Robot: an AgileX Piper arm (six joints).
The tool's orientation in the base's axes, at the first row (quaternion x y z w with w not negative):
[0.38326 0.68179 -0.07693 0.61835]
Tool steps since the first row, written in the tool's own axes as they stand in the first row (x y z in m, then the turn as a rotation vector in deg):
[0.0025 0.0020 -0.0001 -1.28 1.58 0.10]
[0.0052 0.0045 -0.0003 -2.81 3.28 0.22]
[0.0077 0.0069 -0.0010 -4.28 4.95 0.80]
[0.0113 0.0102 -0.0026 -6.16 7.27 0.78]
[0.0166 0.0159 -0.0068 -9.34 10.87 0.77]
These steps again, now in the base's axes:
[0.0013 0.0025 -0.0015 0.98 0.49 1.72]
[0.0028 0.0055 -0.0030 2.03 0.95 3.70]
[0.0039 0.0087 -0.0042 3.43 1.14 5.51]
[0.0049 0.0134 -0.0058 4.74 1.96 8.07]
[0.0055 0.0221 -0.0076 6.77 3.11 12.27]

